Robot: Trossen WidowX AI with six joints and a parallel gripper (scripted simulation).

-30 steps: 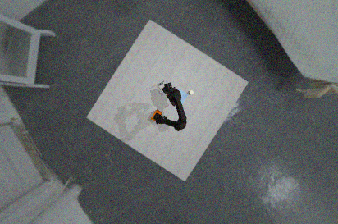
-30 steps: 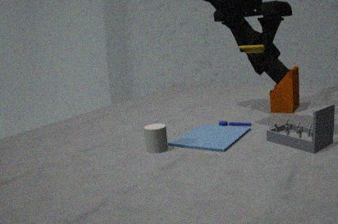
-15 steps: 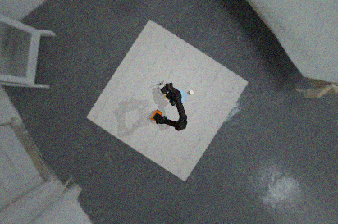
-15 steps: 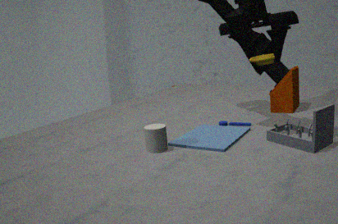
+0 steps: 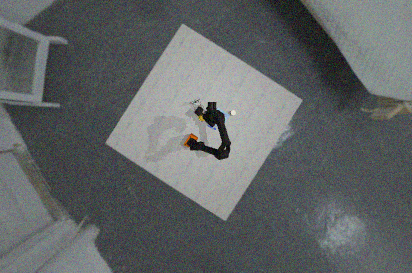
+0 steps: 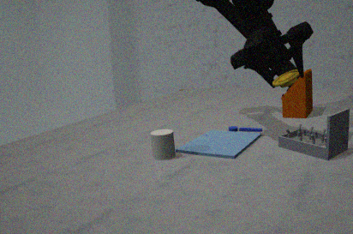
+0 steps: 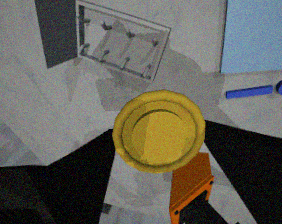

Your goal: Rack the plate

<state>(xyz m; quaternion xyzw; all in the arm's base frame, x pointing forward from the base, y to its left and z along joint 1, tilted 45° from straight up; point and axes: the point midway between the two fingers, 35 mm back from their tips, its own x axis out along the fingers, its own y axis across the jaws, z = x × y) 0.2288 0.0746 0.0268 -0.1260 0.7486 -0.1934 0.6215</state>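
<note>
Right now the grey dish rack is 10 cm below my gripper tip, 7 cm to the left of it and 6 cm ahead of it. From my gripper tip the other things lie so: light blue mat (13 cm to the right, 12 cm below, 8 cm ahead); yellow plate (1 cm above); blue spoon (13 cm to the right, 12 cm below, 2 cm behind).
</note>
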